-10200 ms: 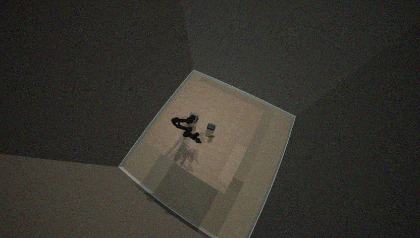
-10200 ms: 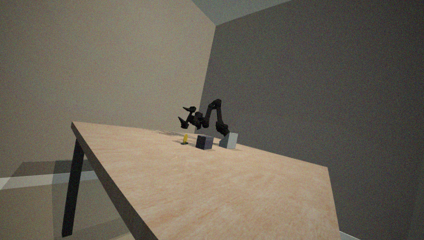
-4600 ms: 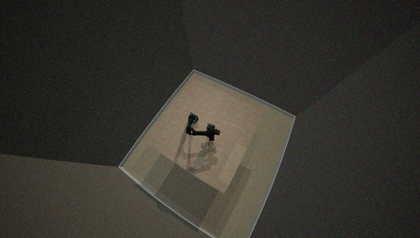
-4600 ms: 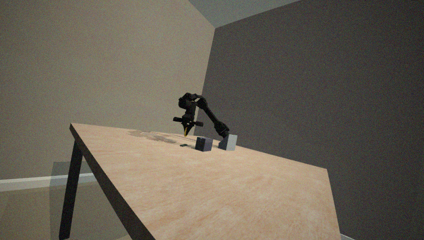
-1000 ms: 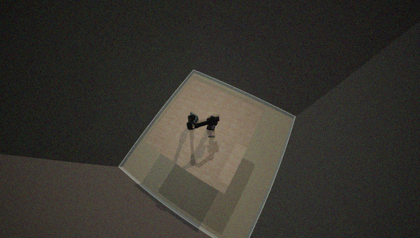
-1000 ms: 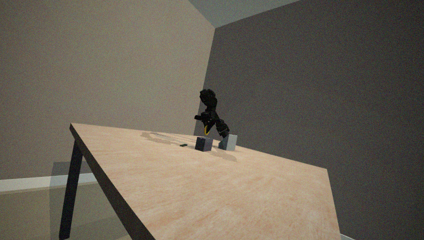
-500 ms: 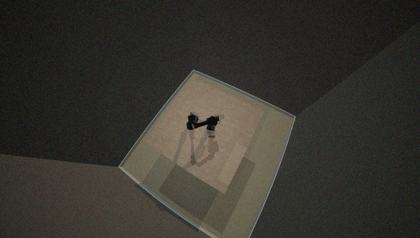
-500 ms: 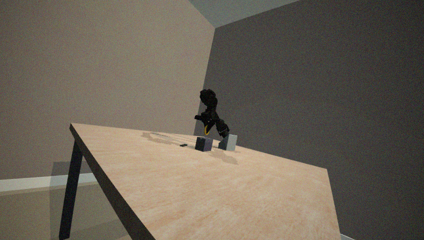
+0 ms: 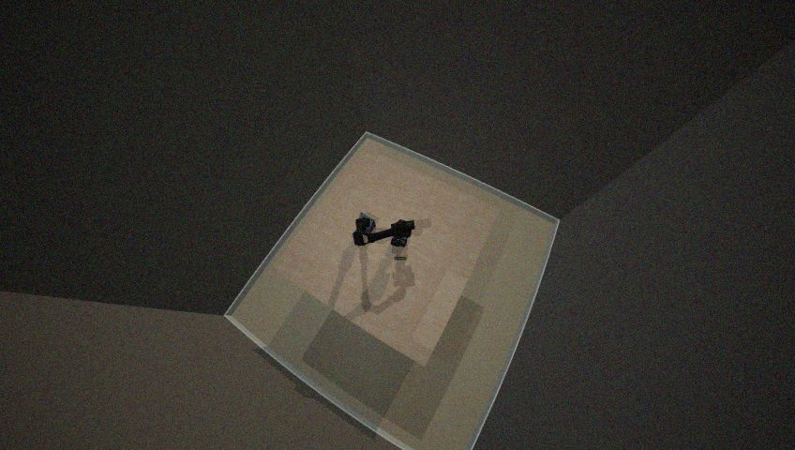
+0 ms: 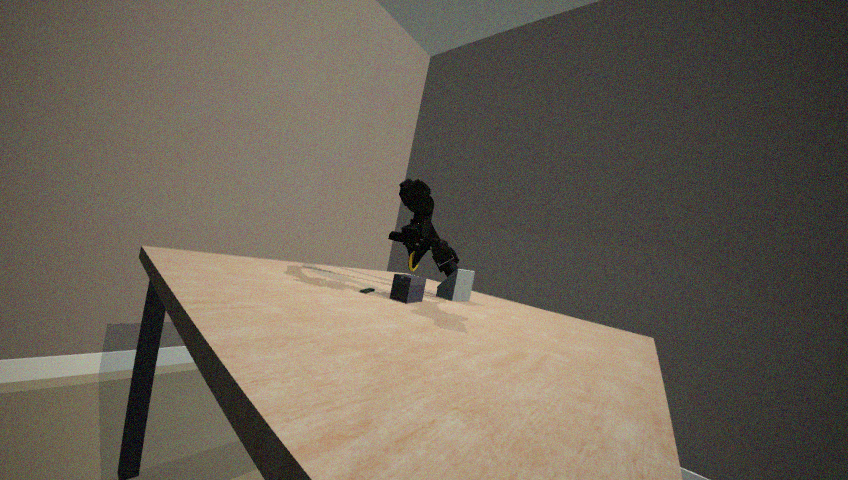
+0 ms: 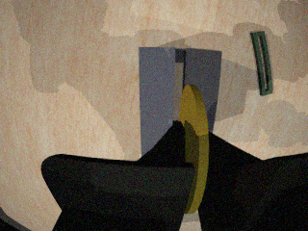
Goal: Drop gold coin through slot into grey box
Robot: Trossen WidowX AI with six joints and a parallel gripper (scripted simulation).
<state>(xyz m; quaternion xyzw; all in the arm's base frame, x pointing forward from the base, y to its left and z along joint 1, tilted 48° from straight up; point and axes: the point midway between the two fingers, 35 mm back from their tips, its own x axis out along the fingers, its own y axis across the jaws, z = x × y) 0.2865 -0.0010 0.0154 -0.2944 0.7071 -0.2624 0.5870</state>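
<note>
My gripper tip is 20 mm below the gold coin.
</note>
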